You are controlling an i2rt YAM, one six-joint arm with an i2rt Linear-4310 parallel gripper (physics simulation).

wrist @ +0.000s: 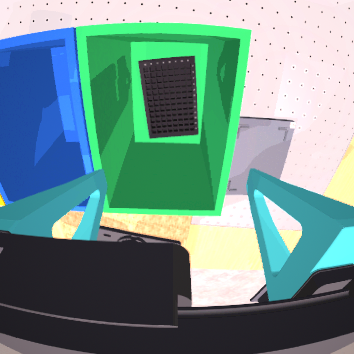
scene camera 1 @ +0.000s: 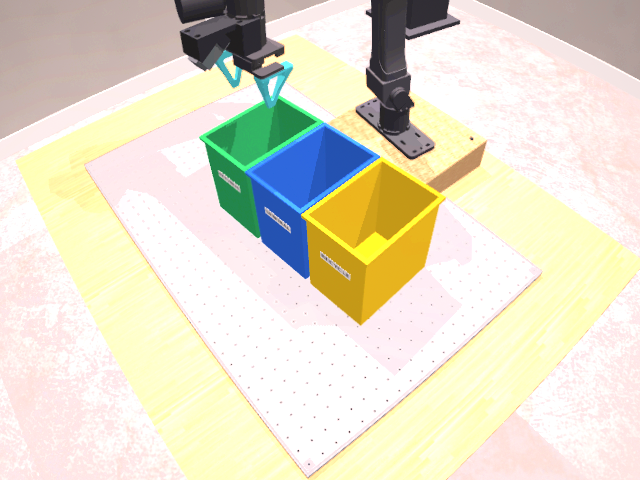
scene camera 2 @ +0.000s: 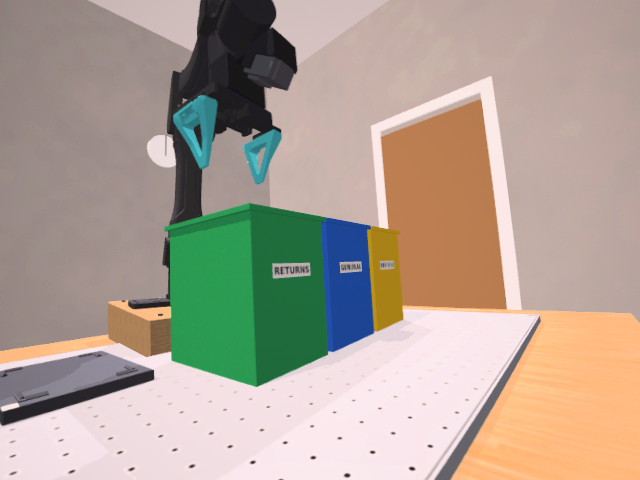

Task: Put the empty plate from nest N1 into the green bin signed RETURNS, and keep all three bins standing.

The gripper shows in the wrist view, in scene camera 1 (253, 96) and in scene camera 2. A green bin shows in the wrist view (180, 175), in scene camera 1 (235, 146) and in scene camera 2 (247, 300). A blue bin shows in the wrist view (52, 147), in scene camera 1 and in scene camera 2. The same spot on the blue bin: (scene camera 2: 348, 298) is (scene camera 1: 274, 233). One and the same spot on the gripper: (scene camera 2: 202, 111) is (wrist: 338, 200).
